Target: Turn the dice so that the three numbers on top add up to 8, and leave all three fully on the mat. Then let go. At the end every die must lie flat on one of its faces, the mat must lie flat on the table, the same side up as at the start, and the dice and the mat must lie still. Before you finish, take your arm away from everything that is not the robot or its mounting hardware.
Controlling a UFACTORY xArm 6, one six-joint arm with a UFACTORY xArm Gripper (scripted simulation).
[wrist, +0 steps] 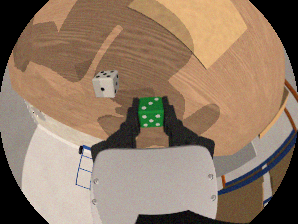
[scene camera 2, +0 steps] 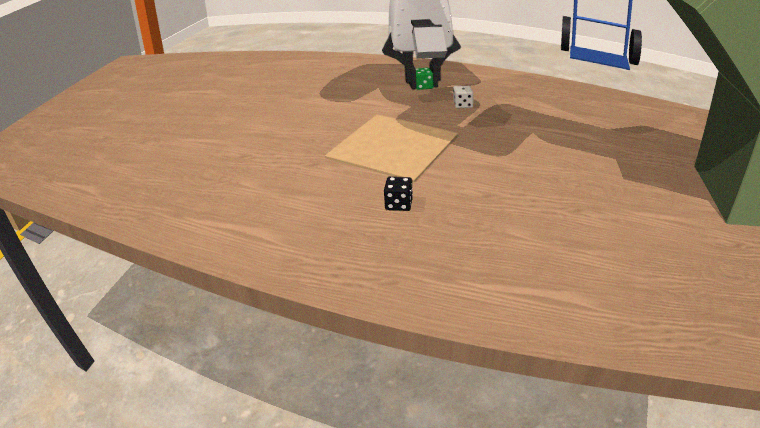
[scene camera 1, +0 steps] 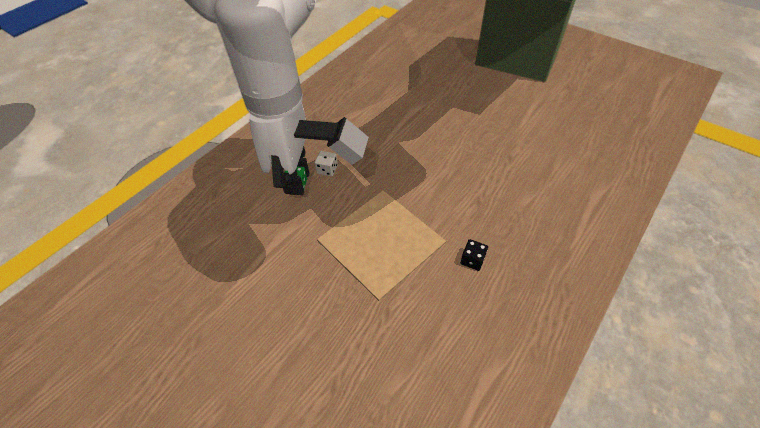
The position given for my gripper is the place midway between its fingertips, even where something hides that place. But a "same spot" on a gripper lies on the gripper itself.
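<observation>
I find my gripper in scene camera 2 [423, 85], and the wrist view and scene camera 1 show it to me as well. On my gripper, [wrist: 173, 127] and [scene camera 1: 296, 173] are the same spot.
</observation>
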